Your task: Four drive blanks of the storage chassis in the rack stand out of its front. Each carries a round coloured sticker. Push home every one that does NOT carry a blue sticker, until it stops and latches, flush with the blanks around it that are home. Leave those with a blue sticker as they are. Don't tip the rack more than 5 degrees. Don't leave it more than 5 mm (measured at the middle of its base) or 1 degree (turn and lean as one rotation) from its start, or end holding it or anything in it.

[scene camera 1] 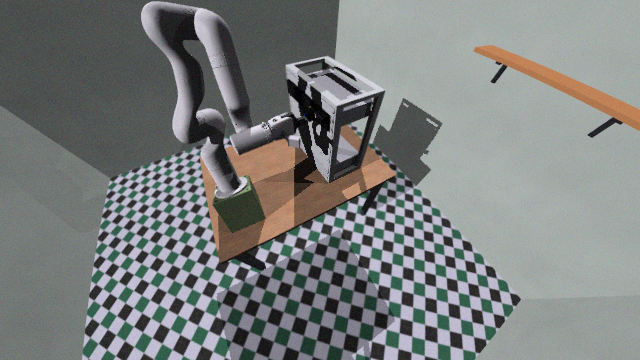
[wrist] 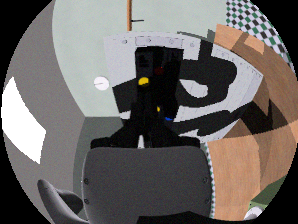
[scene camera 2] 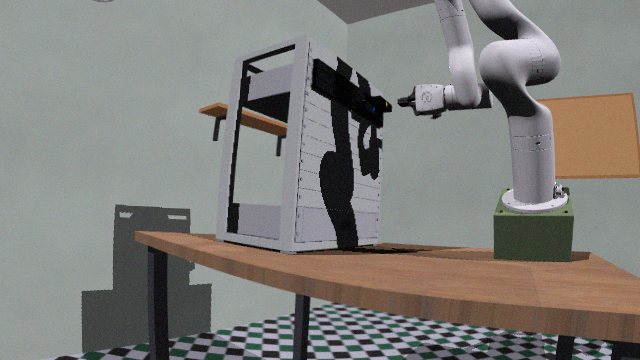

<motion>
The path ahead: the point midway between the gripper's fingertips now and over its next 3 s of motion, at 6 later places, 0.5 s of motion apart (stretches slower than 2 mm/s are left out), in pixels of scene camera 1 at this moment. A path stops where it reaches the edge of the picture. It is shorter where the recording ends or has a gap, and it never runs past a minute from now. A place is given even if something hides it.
The gripper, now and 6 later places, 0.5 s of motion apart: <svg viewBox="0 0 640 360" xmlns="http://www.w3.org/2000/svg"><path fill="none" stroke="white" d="M306 119L313 116L314 116L315 115L317 115L318 114L319 114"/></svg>
</motion>
